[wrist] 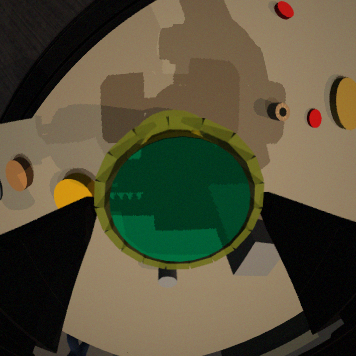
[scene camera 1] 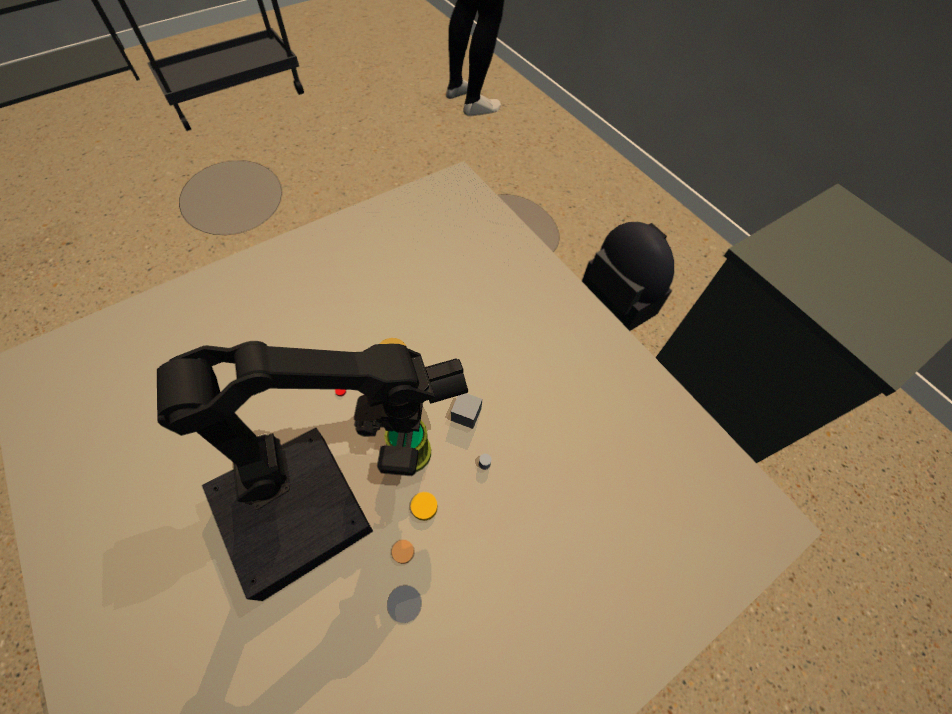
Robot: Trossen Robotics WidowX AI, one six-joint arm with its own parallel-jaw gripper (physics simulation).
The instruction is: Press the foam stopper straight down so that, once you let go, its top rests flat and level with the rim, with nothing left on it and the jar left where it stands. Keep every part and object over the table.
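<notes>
The green foam stopper (scene camera 1: 406, 435) (wrist: 180, 200) sits inside the mouth of the jar (scene camera 1: 425, 454) (wrist: 102, 192), which stands upright with a faceted olive-yellow rim. In the wrist view a dark strip of inner wall shows between stopper and rim, widest at the picture's upper side; whether the stopper is level or slightly tilted I cannot tell. Shadows cross its top, and no object shows on it. My gripper (scene camera 1: 390, 438) (wrist: 179, 203) is open and empty, above the jar, its dark fingers appearing on opposite sides of the rim. The arm partly hides the jar in the scene view.
A grey block (scene camera 1: 466, 410) (wrist: 257, 259) and a small grey-topped cylinder (scene camera 1: 484, 461) (wrist: 167, 277) are near the jar. A yellow disc (scene camera 1: 423, 506) (wrist: 72, 193), an orange disc (scene camera 1: 402, 551) (wrist: 19, 175) and a grey disc (scene camera 1: 404, 604) form a row. Red discs and a small ring (wrist: 282, 111) are opposite.
</notes>
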